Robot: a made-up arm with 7 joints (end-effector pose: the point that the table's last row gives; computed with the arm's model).
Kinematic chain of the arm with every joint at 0, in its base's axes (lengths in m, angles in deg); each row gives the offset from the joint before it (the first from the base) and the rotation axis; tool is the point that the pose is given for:
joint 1: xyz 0 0 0.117 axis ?
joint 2: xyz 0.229 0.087 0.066 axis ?
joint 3: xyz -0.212 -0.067 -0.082 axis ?
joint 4: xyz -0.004 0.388 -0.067 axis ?
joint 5: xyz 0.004 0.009 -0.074 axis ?
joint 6: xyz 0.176 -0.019 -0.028 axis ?
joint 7: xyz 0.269 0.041 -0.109 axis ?
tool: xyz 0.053 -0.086 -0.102
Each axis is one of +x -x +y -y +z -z.
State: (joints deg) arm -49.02 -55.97 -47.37 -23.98 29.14 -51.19 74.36
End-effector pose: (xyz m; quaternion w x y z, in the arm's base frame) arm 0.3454 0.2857 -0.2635 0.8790 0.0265 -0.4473 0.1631
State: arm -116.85 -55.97 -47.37 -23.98 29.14 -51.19 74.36
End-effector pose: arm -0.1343 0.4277 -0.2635 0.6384 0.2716 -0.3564 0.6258
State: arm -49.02 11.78 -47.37 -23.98 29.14 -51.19 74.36
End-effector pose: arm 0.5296 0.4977 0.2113 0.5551 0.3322 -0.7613 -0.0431
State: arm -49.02 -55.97 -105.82 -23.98 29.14 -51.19 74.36
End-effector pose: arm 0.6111 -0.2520 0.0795 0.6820 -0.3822 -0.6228 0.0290
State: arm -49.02 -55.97 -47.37 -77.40 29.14 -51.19 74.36
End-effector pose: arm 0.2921 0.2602 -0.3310 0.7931 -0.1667 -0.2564 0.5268
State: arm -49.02 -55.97 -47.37 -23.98 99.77 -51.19 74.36
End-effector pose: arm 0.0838 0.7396 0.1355 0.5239 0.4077 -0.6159 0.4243
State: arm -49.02 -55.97 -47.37 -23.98 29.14 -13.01 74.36
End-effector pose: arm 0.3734 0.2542 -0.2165 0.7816 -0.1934 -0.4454 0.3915
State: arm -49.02 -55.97 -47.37 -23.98 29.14 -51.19 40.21
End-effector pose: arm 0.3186 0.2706 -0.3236 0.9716 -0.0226 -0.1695 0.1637
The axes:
joint 1: -z
joint 2: -y
joint 3: +z
joint 4: +x
joint 5: -y
joint 6: -x
joint 7: -y

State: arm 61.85 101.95 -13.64 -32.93 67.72 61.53 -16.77
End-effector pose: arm 0.2645 0.1839 0.2620 0.2752 0.5069 0.5231 0.6275
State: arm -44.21 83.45 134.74 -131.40 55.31 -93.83 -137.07
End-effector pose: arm 0.4161 0.2174 -0.5667 0.2404 -0.6503 -0.4870 -0.5312
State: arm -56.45 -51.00 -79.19 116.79 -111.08 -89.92 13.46
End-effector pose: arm 0.0654 0.8536 -0.0487 0.0857 0.6828 0.6613 -0.2985
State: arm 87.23 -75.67 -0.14 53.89 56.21 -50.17 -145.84
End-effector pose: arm 0.2907 -0.1781 0.1108 0.4466 0.8836 0.0899 0.1081
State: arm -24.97 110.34 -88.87 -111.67 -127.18 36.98 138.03
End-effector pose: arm 0.1018 0.3841 -0.0563 0.9234 0.1179 -0.1895 -0.3122
